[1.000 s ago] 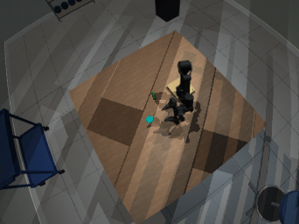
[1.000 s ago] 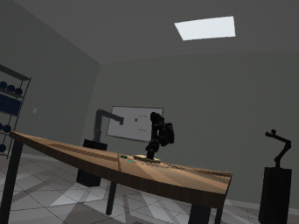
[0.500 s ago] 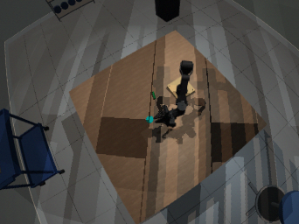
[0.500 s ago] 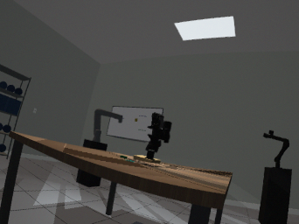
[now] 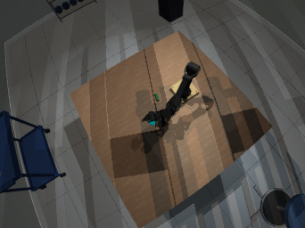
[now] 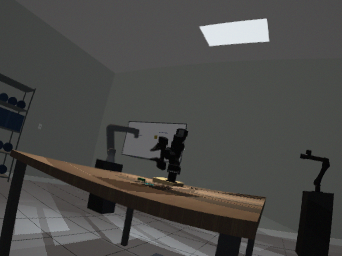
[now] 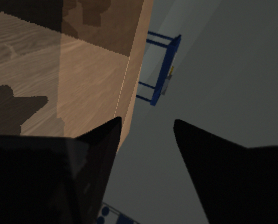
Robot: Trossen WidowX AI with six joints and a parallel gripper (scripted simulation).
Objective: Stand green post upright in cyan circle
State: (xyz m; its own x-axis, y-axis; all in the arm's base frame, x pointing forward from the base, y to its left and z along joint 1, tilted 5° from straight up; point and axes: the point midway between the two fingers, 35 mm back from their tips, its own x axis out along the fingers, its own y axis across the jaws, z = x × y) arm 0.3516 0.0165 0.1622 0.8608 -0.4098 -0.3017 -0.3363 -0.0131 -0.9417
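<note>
My gripper tip is now 21 cm past the green post, 15 cm to the left of it and 15 cm above it. Round my gripper tip: cyan circle (16 cm below, 5 cm behind).
</note>
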